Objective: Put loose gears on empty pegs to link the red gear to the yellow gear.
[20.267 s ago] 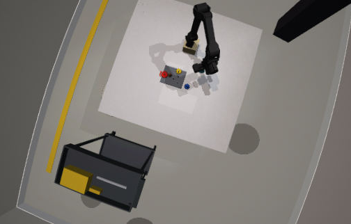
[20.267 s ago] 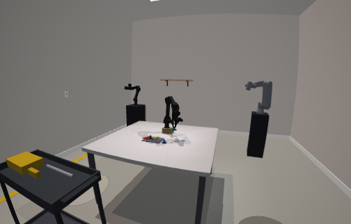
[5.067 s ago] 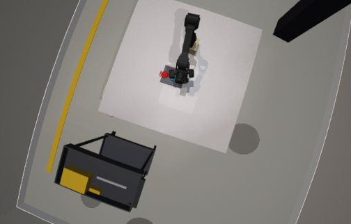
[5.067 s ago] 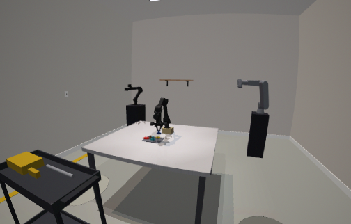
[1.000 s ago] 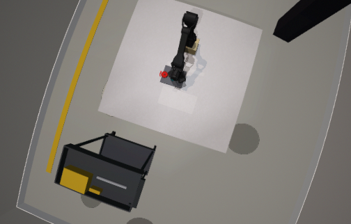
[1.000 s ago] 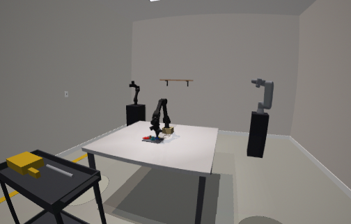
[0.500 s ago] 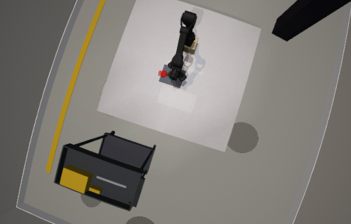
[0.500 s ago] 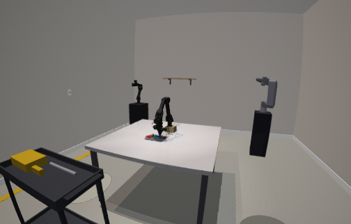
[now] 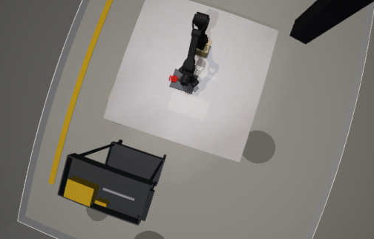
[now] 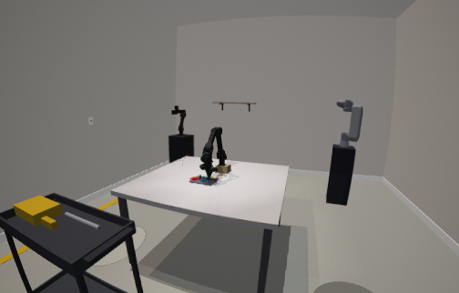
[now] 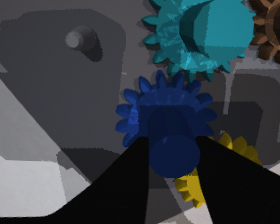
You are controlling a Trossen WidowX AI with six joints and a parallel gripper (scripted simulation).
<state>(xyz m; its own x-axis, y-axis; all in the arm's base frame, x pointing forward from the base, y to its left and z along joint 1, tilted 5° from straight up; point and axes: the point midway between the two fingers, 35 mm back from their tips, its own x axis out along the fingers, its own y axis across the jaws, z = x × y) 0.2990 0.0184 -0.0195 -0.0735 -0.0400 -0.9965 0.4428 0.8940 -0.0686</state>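
The blue gear is 10 mm below my gripper tip. Round my gripper tip: yellow gear: 50 mm behind, 10 mm to the right, 20 mm below; brown gear: 20 mm ahead, 80 mm to the right, 10 mm below; teal gear: 40 mm ahead, 30 mm to the right, 10 mm below.
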